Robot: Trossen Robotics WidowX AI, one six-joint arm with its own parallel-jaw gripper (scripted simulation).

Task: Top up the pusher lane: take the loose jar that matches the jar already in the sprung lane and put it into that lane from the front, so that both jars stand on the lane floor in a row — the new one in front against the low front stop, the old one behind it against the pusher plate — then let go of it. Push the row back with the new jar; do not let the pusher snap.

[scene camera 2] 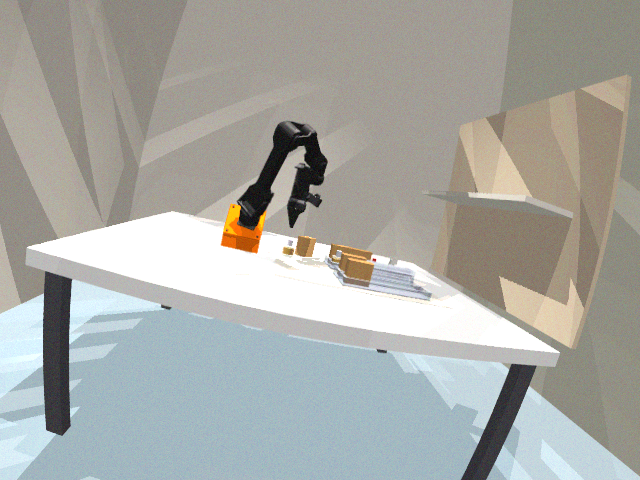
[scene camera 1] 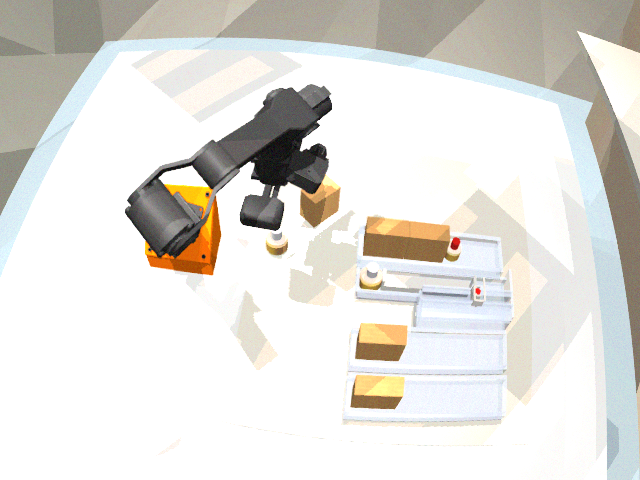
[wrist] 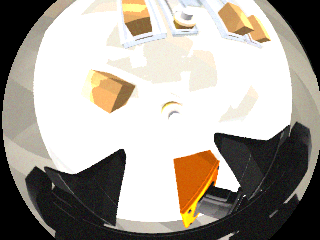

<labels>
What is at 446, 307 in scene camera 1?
A sprung lane.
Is the gripper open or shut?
Open.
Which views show the gripper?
Scene camera 2, scene camera 1 and the wrist view: all of them.
</labels>
